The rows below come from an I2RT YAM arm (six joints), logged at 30 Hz.
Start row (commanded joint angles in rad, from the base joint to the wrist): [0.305 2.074 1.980 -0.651 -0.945 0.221]
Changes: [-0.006 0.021 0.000 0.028 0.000 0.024]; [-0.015 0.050 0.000 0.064 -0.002 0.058]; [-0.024 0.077 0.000 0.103 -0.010 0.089]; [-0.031 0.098 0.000 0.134 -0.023 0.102]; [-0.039 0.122 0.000 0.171 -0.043 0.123]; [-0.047 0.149 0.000 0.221 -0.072 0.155]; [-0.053 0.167 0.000 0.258 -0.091 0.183]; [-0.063 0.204 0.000 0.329 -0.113 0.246]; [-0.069 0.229 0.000 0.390 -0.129 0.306]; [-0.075 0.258 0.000 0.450 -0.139 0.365]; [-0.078 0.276 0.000 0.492 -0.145 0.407]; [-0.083 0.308 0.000 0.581 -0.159 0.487]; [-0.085 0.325 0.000 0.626 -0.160 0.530]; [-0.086 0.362 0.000 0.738 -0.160 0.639]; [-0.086 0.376 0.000 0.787 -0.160 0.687]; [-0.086 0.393 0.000 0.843 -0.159 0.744]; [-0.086 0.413 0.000 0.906 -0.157 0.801]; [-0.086 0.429 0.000 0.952 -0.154 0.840]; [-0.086 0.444 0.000 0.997 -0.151 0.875]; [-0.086 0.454 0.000 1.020 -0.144 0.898]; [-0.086 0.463 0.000 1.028 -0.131 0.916]
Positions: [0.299 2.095 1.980 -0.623 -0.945 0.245]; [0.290 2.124 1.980 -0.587 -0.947 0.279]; [0.281 2.151 1.980 -0.548 -0.955 0.310]; [0.274 2.172 1.980 -0.517 -0.968 0.323]; [0.266 2.196 1.980 -0.480 -0.988 0.344]; [0.258 2.223 1.980 -0.430 -1.017 0.376]; [0.252 2.241 1.980 -0.393 -1.036 0.404]; [0.242 2.278 1.980 -0.322 -1.058 0.467]; [0.236 2.303 1.980 -0.261 -1.074 0.527]; [0.230 2.332 1.980 -0.201 -1.084 0.586]; [0.227 2.350 1.980 -0.159 -1.090 0.628]; [0.222 2.382 1.980 -0.070 -1.104 0.708]; [0.220 2.399 1.980 -0.025 -1.105 0.751]; [0.219 2.436 1.980 0.087 -1.105 0.860]; [0.219 2.450 1.980 0.136 -1.105 0.908]; [0.219 2.467 1.980 0.192 -1.104 0.965]; [0.219 2.487 1.980 0.255 -1.102 1.022]; [0.219 2.503 1.980 0.301 -1.099 1.061]; [0.219 2.518 1.980 0.346 -1.096 1.096]; [0.219 2.528 1.980 0.369 -1.089 1.119]; [0.219 2.537 1.980 0.377 -1.076 1.137]
